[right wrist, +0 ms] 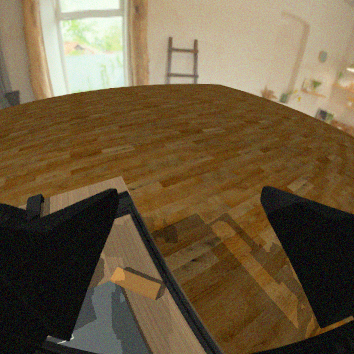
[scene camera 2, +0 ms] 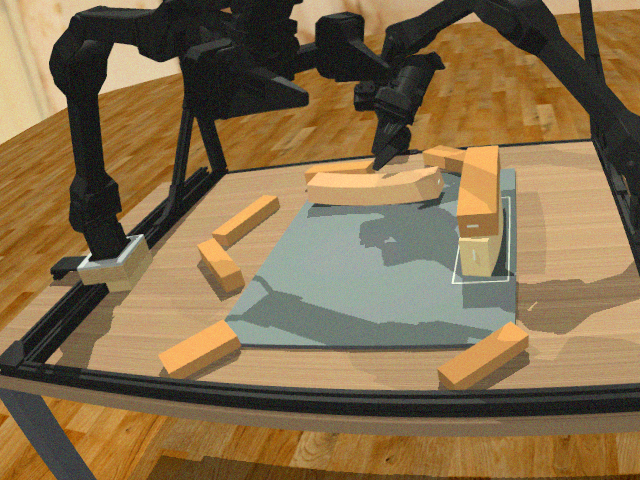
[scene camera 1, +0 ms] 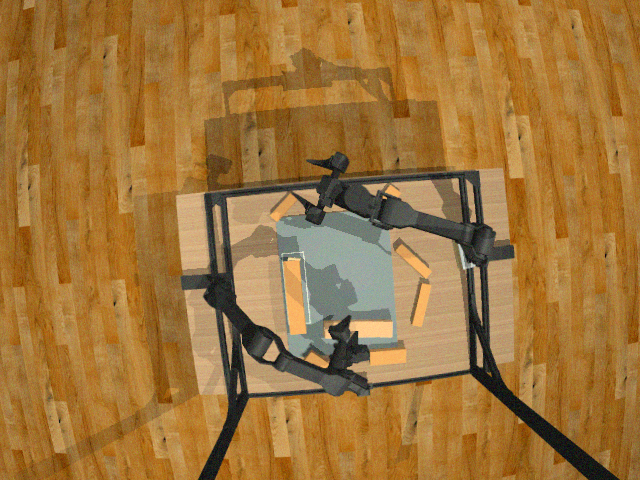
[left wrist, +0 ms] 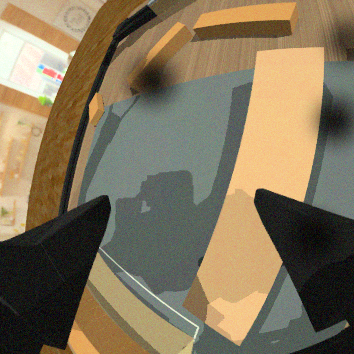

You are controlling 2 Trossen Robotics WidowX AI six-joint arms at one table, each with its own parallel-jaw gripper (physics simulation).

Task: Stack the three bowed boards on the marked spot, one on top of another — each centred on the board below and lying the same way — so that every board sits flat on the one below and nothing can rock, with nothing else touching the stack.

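Frame: origin at the left arm's base, x ahead, y left, z up, level; millimetres.
Seen in the pictures: left gripper, fingertip midpoint: (scene camera 2: 374, 162) (scene camera 1: 353, 323) (left wrist: 182, 199); right gripper, fingertip midpoint: (right wrist: 190, 194) (scene camera 2: 351, 85) (scene camera 1: 299, 176); left arm's base at its link origin: (scene camera 1: 221, 287); right arm's base at its link origin: (scene camera 2: 109, 250).
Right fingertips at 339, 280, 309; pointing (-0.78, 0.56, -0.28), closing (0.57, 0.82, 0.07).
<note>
Offsets run from my right fingertips to a thing's top centre, as dx, dy, dz. "spot": to the spot under its first point. Level surfaces: height alone.
On the marked spot {spot: -73, -201, -323} (scene camera 2: 480, 282) an orange bowed board {-85, -346, -224} (scene camera 1: 296, 304) (scene camera 2: 478, 180) (left wrist: 102, 322) lies on a pale board {-81, -338, -270} (scene camera 2: 475, 256) (left wrist: 135, 305), lengthwise the same way. Exact centring is hard to tell. The third, light orange board {+105, -499, -278} (scene camera 1: 374, 328) (scene camera 2: 361, 189) (left wrist: 282, 120) lies across the mat's far end in scene camera 2; its ends look raised. My left gripper (scene camera 1: 350, 326) (scene camera 2: 381, 161) (left wrist: 182, 199) is open and empty, close to that board and above table level; the board passes under one finger in the left wrist view. My right gripper (scene camera 1: 300, 177) (scene camera 2: 348, 85) (right wrist: 190, 194) is open and empty, high at the table edge, away from the boards.
Several orange blocks {+337, -301, -302} (scene camera 1: 412, 259) {+344, -461, -307} (scene camera 1: 420, 304) {+197, -624, -299} (scene camera 1: 387, 354) {+281, -77, -304} (scene camera 2: 199, 349) {-76, -44, -304} (scene camera 2: 483, 356) lie around the grey-green mat {dz -323} (scene camera 1: 361, 263) (scene camera 2: 320, 268). One block {-36, -618, -296} (scene camera 2: 444, 156) lies near the stack's far end. A black frame (scene camera 2: 320, 400) edges the table.
</note>
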